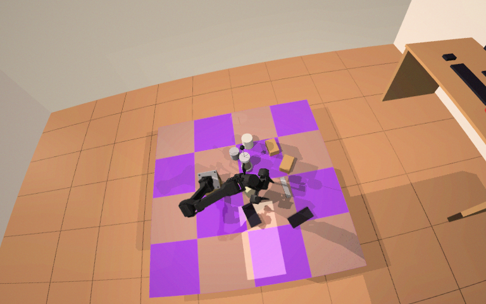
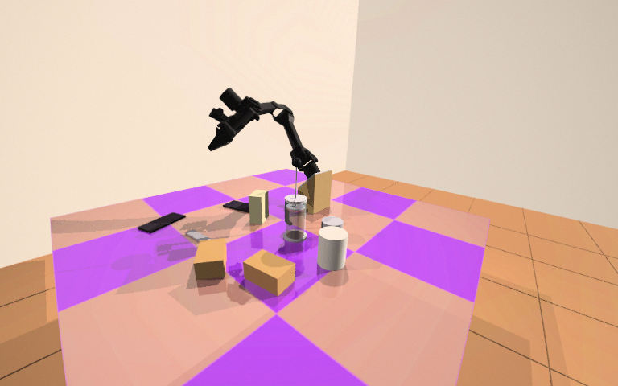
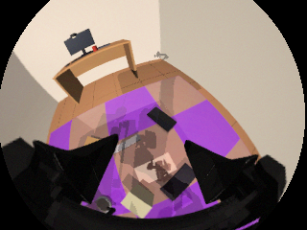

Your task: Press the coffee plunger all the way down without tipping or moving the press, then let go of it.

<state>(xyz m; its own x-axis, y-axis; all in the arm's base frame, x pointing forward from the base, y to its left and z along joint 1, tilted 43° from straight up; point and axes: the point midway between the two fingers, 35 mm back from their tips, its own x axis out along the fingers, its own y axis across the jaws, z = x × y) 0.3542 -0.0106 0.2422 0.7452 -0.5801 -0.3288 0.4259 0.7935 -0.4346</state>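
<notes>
The glass coffee press is 30 cm to the left of my gripper tip, 14 cm below it and 14 cm behind it. Round my gripper tip: grey-topped can: 41 cm to the left, 24 cm below, 20 cm behind; then cream box: 22 cm below, 12 cm to the left, 12 cm behind; then white cylinder: 49 cm to the left, 22 cm below, 10 cm behind.
</notes>
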